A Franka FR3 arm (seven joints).
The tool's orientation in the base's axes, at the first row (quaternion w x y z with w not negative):
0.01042, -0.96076, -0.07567, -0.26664
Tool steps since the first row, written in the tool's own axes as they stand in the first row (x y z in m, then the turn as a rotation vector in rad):
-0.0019, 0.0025, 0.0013, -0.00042, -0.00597, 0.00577
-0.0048, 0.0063, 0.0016, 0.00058, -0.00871, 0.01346
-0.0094, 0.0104, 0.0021, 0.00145, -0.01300, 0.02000
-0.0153, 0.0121, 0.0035, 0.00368, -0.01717, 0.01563
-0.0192, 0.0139, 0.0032, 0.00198, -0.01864, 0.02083
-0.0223, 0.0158, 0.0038, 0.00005, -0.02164, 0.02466
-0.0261, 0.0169, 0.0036, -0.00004, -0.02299, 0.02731
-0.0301, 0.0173, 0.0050, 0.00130, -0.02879, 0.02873
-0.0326, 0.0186, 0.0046, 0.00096, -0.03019, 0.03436
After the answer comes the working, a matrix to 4 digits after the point.
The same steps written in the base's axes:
-0.0006, -0.0027, -0.0020, 0.00169, 0.00619, -0.00529
-0.0023, -0.0068, -0.0037, 0.00605, 0.00950, -0.01142
-0.0053, -0.0115, -0.0064, 0.00948, 0.01426, -0.01667
-0.0093, -0.0139, -0.0106, 0.00851, 0.01843, -0.01186
-0.0125, -0.0162, -0.0123, 0.00950, 0.01996, -0.01722
-0.0145, -0.0185, -0.0144, 0.00937, 0.02288, -0.02156
-0.0177, -0.0201, -0.0162, 0.01045, 0.02437, -0.02391
-0.0203, -0.0210, -0.0194, 0.01143, 0.03037, -0.02456
-0.0224, -0.0227, -0.0203, 0.01381, 0.03205, -0.02959

The tool's axes in the first row as the columns of a matrix, in the base's axes (rounded; the answer above uses it unrounded):
0.8464, 0.1510, 0.5108
0.1398, -0.9883, 0.0604
0.5139, 0.0203, -0.8576

